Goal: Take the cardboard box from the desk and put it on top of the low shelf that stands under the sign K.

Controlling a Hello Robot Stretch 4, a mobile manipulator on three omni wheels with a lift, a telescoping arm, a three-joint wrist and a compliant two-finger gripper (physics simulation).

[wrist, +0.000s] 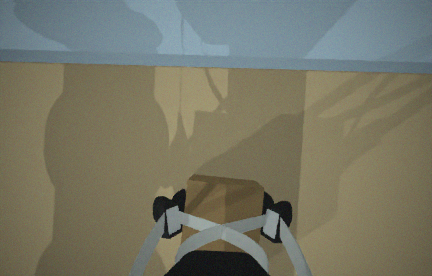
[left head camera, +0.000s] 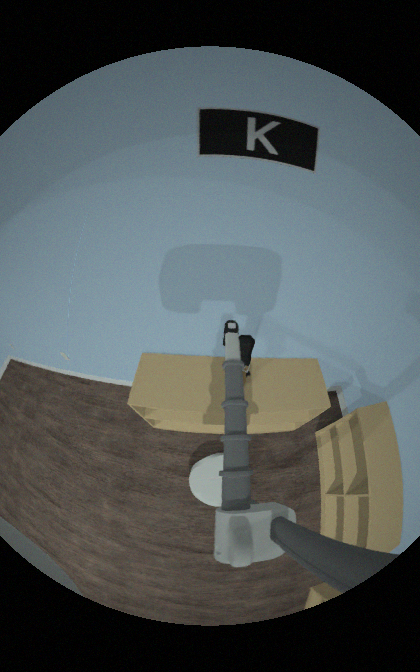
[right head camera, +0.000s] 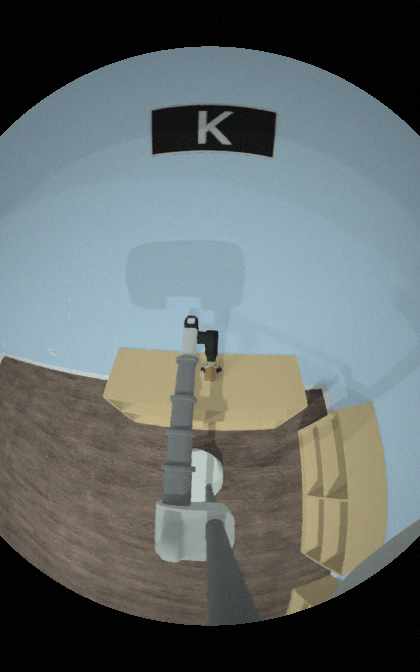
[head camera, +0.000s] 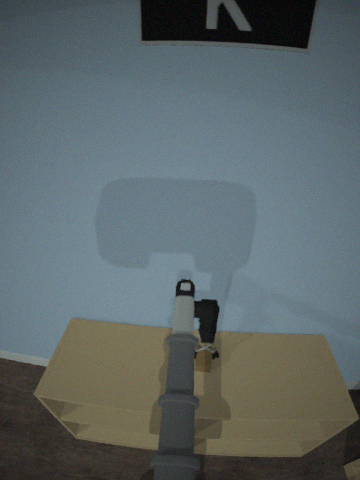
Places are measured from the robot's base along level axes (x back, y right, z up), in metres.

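Pixels of known places: gripper, fingertip midpoint: (wrist: pixel 222 206) (head camera: pixel 203 357).
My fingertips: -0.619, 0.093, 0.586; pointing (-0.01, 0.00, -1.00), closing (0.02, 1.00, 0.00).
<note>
Behind a point stands the place of what it marks, as x, y, z.
The brown cardboard box (head camera: pixel 203 363) @[-0.566, 0.087, 0.634] (right head camera: pixel 210 376) (wrist: pixel 225 195) @[-0.637, 0.095, 0.633] is between the two fingers of my gripper (head camera: pixel 205 354) @[-0.619, 0.093, 0.587] (right head camera: pixel 210 369) (wrist: pixel 222 206) @[-0.619, 0.093, 0.587], which is shut on it. Box and gripper are over the top of the low shelf (head camera: pixel 280 375) @[-0.549, 0.404, 0.583] (left head camera: pixel 285 385) (right head camera: pixel 265 375) (wrist: pixel 370 200) @[-0.626, 0.236, 0.583], near its middle. Whether the box touches the top cannot be told. The arm hides most of the box in the left head view. The sign K (head camera: pixel 280 30) @[-0.767, 0.192, 1.662] (left head camera: pixel 215 132) (right head camera: pixel 170 130) is on the wall above this shelf. The desk does not show.
A blue wall (head camera: pixel 65 150) @[-0.781, -0.375, 1.363] (wrist: pixel 390 25) @[-0.768, 0.218, 0.644] stands directly behind the low shelf. A second wooden shelf (left head camera: pixel 385 465) (right head camera: pixel 367 465) stands to the right. A round white object (left head camera: pixel 205 480) (right head camera: pixel 212 472) is on the floor in front, beneath the arm. Part of another wooden piece (right head camera: pixel 312 592) shows lower right.
</note>
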